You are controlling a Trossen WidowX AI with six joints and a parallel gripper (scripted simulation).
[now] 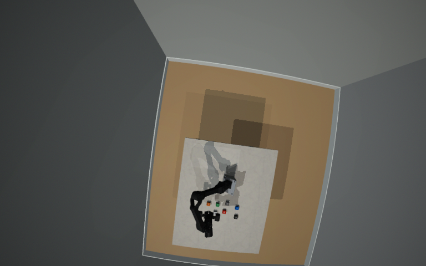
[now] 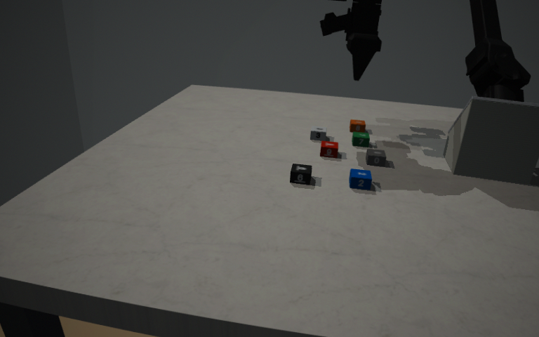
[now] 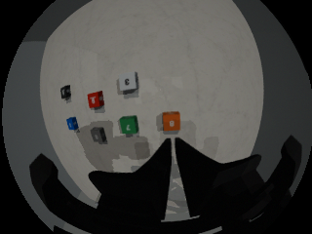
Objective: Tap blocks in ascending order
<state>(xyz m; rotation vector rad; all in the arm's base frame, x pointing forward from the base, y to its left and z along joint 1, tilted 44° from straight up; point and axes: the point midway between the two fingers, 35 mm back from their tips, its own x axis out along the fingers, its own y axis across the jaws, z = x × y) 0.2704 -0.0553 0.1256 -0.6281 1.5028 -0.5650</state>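
Right now my gripper tip is 2 cm past the orange block, 1 cm to the left of it and 10 cm above it. Round my gripper tip: white block 6 cm ahead, 7 cm to the left, 10 cm below; then green block 2 cm behind, 8 cm to the left, 10 cm below; then red block 4 cm ahead, 16 cm to the left, 10 cm below.
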